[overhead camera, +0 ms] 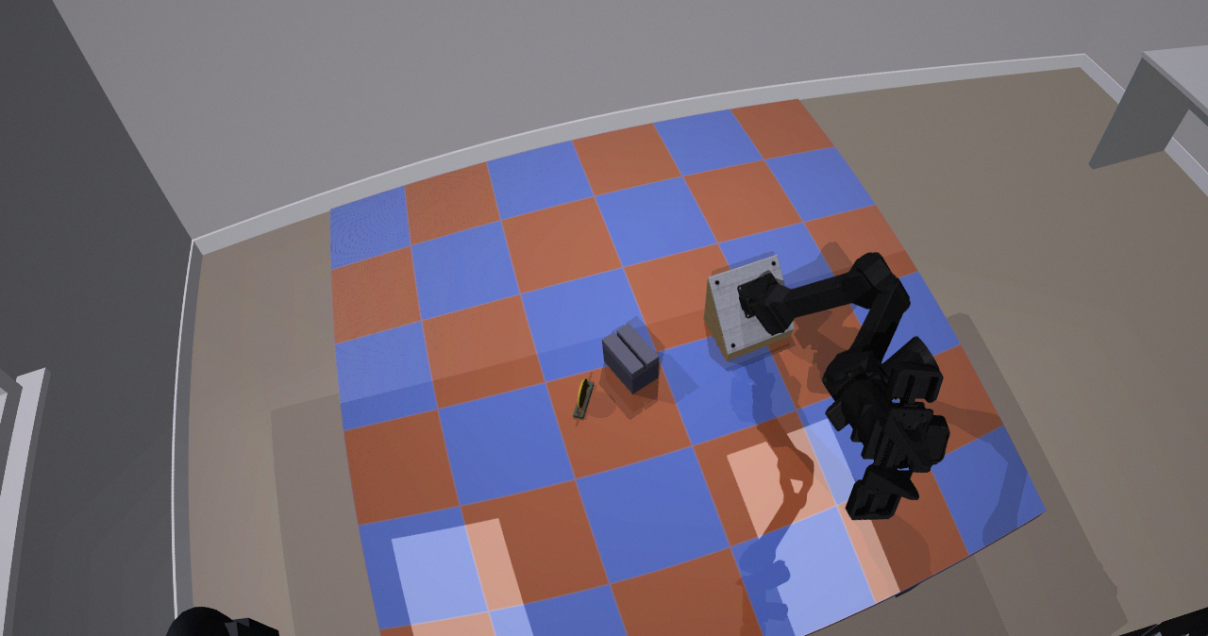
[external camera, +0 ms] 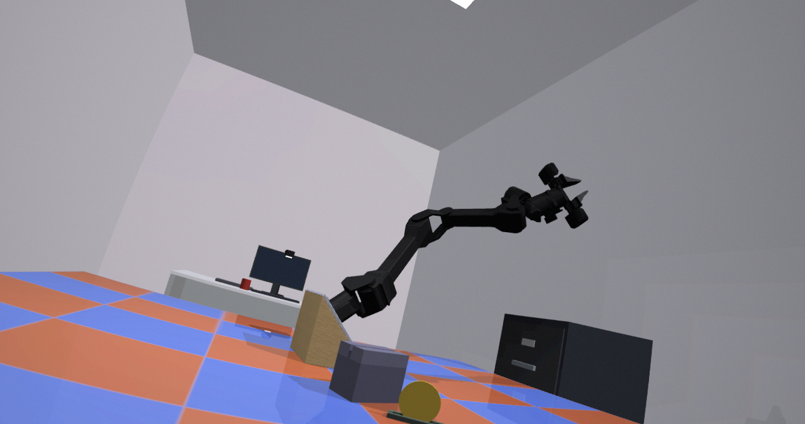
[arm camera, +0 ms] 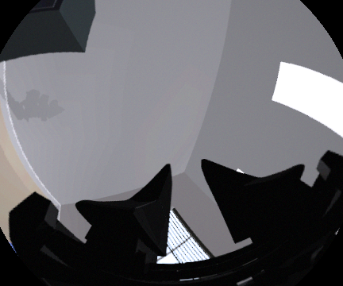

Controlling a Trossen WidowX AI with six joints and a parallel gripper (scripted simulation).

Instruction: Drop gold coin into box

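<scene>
Right now my gripper tip is 550 mm to the left of the coin, 550 mm above it and 190 mm short of it.
</scene>
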